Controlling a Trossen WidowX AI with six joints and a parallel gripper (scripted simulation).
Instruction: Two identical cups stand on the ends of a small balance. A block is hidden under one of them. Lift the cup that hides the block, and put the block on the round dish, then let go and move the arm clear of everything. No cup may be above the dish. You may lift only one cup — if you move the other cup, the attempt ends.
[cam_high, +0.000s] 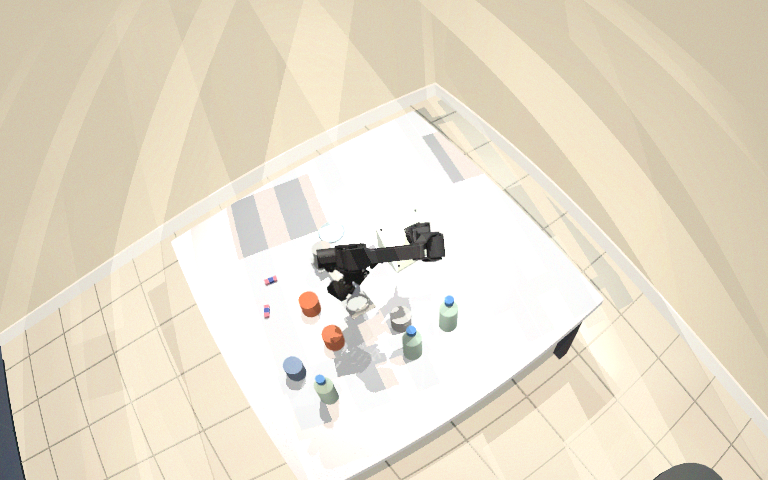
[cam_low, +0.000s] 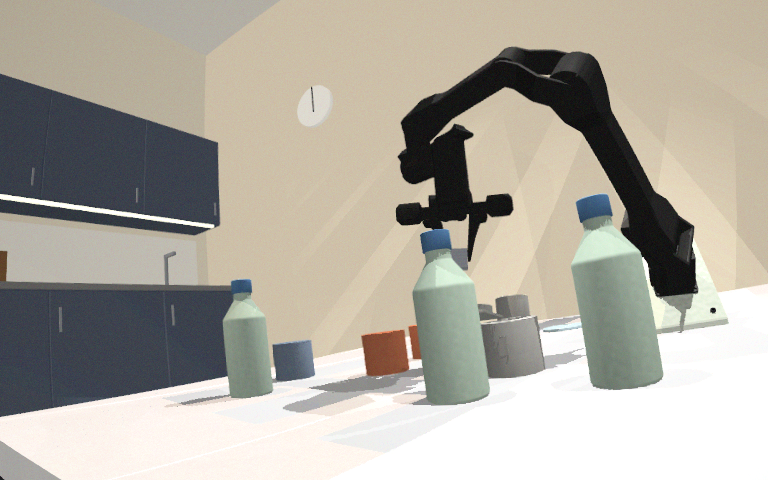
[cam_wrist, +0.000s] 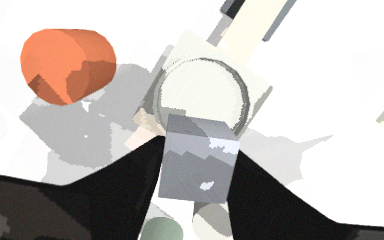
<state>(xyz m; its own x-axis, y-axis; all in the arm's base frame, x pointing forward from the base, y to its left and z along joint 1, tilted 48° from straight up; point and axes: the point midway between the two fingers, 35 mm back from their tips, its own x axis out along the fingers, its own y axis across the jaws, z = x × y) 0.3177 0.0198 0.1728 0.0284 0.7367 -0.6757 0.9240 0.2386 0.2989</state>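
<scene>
Right now my gripper tip is 80 mm past the pale blue round dish, 370 mm to the left of it and 160 mm above it. The rest, counted from my gripper tip: grey block right at my gripper tip; balance 120 mm to the right, 120 mm below; grey cup 280 mm to the right, 100 mm below.
</scene>
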